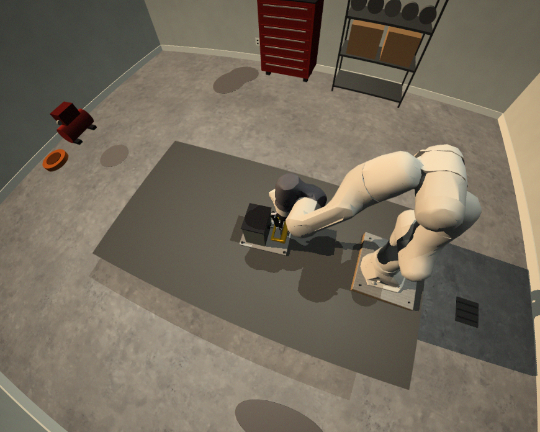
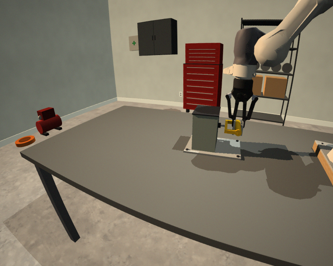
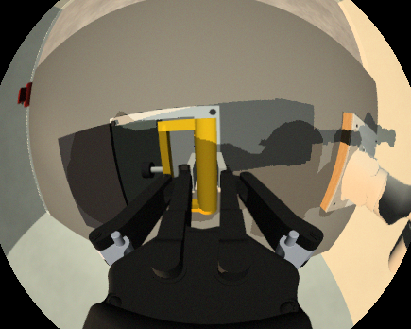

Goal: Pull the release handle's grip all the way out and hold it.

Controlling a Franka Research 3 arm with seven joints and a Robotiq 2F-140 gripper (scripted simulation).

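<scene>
Right now the baseplate is 100 mm below my hand, 90 mm ahead of it and 20 mm to the left of it.
</scene>
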